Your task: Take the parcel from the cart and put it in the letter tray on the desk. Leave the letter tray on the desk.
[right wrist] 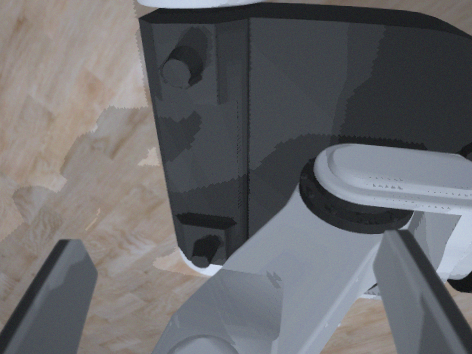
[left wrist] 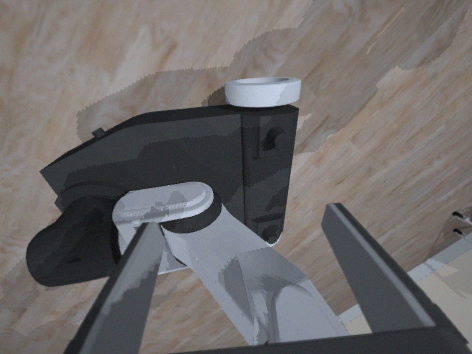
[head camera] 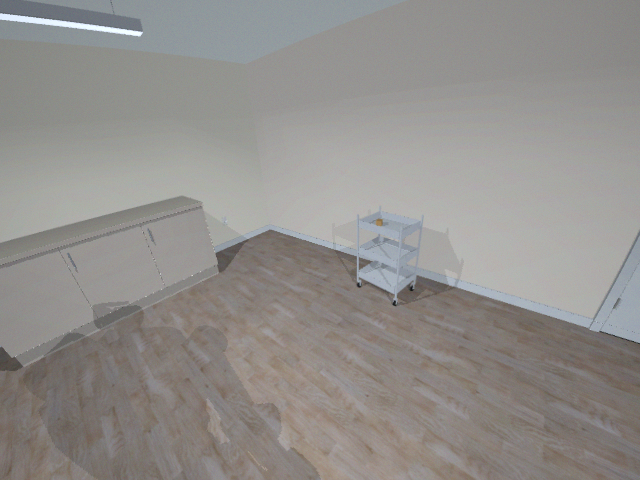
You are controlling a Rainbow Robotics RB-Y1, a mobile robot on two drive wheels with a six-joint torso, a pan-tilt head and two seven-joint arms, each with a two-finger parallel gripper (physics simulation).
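Frame: origin at the robot's base, x ahead, y left, z up, level; millimetres.
Seen in the pictures: left gripper, fingertip midpoint: (left wrist: 242,223); right gripper, fingertip midpoint: (right wrist: 232,254).
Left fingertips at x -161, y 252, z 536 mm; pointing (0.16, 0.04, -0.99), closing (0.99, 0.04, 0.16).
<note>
A point is followed by its place in that frame.
A white three-shelf cart (head camera: 398,258) {x 1509, y -657, z 504 mm} stands against the right wall in the head view, some way off across the floor. A small orange-brown parcel (head camera: 379,222) {x 1831, y -583, z 701 mm} sits on its top shelf, towards the left side. My left gripper (left wrist: 242,223) {x -162, y 252, z 536 mm} is open with no object between its fingers, in front of my own base and leg in the left wrist view. My right gripper (right wrist: 232,254) {x -128, y -223, z 539 mm} is open and empty too, over my base in the right wrist view. Both are far from the cart. The desk and the letter tray do not show in the head view.
A long low cabinet (head camera: 113,263) {x 1663, y 1801, z 589 mm} with a beige top stands along the left wall. A white door (head camera: 625,310) {x 900, y -2199, z 245 mm} is at the far right edge. Wood floor (head camera: 320,335) {x 1260, y 23, z 0 mm} lies between me and the cart. Cart wheels (left wrist: 457,232) {x 1694, y -898, z 33 mm} show at the left wrist view's right edge.
</note>
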